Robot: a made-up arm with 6 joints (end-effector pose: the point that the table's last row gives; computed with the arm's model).
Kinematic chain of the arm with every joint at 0, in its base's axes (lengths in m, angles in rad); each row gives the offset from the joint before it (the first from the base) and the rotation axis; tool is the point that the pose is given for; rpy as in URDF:
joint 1: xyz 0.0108 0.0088 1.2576 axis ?
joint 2: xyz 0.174 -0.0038 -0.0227 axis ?
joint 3: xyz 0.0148 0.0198 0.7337 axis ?
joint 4: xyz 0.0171 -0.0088 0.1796 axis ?
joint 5: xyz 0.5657 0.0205 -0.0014 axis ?
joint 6: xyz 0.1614 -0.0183 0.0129 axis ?
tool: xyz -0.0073 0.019 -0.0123 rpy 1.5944 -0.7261 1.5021
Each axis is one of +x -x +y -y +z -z.
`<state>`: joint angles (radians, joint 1 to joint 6).
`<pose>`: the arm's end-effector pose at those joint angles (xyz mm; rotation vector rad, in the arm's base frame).
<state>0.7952 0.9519 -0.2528 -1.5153 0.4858 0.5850</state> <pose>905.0 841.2 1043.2 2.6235 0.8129 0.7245</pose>
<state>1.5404 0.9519 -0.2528 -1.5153 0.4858 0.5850</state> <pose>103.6 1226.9 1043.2 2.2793 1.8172 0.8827</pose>
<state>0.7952 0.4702 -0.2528 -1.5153 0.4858 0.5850</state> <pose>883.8 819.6 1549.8 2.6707 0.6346 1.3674</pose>
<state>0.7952 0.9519 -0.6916 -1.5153 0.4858 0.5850</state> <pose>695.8 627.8 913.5 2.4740 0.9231 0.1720</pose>
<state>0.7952 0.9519 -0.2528 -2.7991 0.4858 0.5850</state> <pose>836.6 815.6 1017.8 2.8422 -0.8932 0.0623</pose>
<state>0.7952 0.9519 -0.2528 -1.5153 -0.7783 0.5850</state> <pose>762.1 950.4 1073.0 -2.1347 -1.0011 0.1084</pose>
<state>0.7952 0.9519 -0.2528 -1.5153 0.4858 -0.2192</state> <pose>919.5 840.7 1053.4 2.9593 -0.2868 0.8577</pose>
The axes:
joint 1: +z
joint 2: +y
joint 3: -y
joint 4: -x
joint 5: -y
joint 6: -x

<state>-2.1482 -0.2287 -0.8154 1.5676 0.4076 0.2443</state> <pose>-326.8 -626.0 1686.1 1.9692 0.7387 -0.5890</pose>
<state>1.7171 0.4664 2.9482 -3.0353 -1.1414 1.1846</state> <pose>13.5 -178.7 2019.0 1.9388 0.5681 -0.3614</pose>
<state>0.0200 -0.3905 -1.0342 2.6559 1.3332 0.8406</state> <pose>448.9 88.0 1580.1 -1.9635 2.1411 0.9665</pose>
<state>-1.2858 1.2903 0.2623 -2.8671 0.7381 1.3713</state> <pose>369.1 -1260.6 866.5 1.6353 -2.5379 -0.4045</pose>
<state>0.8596 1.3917 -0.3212 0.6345 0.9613 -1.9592</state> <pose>652.6 904.3 673.9 -2.2961 -0.4115 -0.1284</pose>
